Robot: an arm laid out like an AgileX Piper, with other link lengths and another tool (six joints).
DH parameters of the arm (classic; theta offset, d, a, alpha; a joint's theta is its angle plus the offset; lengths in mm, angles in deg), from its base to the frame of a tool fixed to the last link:
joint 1: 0 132.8 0 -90
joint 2: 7.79 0 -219.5 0
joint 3: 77.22 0 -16.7 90
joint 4: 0 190.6 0 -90
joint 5: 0 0 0 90
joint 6: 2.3 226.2 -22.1 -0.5
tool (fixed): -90 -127.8 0 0
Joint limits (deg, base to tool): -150..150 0..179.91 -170..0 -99.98..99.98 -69.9..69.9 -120..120
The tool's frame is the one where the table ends.
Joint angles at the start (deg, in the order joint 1, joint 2, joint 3, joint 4, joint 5, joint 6): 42.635, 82.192, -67.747, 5.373, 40.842, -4.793
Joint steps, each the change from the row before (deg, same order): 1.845, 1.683, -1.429, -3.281, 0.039, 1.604; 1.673, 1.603, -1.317, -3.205, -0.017, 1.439; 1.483, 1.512, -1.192, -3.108, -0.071, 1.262; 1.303, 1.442, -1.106, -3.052, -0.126, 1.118
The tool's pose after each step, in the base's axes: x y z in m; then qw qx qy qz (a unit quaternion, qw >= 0). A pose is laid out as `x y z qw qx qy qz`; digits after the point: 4 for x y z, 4 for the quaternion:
0.1967 0.1945 0.2745 0.3177 -0.8679 0.3643 -0.1144
0.1972 0.2021 0.2730 0.3097 -0.8747 0.3502 -0.1276
0.1979 0.2091 0.2714 0.3025 -0.8807 0.3361 -0.1414
0.1987 0.2155 0.2698 0.2959 -0.8857 0.3220 -0.1560

